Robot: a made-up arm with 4 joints.
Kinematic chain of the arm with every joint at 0, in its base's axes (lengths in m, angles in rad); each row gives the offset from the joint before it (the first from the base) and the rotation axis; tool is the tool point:
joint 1: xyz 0 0 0.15 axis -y
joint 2: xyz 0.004 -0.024 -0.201 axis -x
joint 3: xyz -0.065 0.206 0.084 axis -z
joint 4: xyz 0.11 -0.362 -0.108 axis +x
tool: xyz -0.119 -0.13 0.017
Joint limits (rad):
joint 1: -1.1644..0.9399
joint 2: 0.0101..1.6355
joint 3: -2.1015..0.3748
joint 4: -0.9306..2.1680
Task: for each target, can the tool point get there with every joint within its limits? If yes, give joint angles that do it. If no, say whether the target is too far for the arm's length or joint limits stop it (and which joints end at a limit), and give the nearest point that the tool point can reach.
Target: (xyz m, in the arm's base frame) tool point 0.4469 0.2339 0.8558
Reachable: no: joint limits stop it (at a limit: joint 1, joint 2) | nearest point 0.3795 0.2087 0.3882 | short by 0.473 m
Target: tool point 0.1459 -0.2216 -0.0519
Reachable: yes | joints -0.3226 0.8275 -0.6245 0.8226
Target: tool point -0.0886 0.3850 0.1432
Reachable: no: joint limits stop it (at a limit: joint 2, joint 4) | nearest point -0.0874 0.0804 0.1433 | short by 0.305 m
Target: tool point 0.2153 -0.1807 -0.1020
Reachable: yes | joints -0.1010 1.0687 -0.8865 1.4443
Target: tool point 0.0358 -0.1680 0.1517
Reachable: yes | joints -0.5830 1.4686 -0.2210 0.9583
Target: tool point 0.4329 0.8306 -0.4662
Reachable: no: too far | nearest point 0.2965 0.3955 -0.2721 | short by 0.496 m
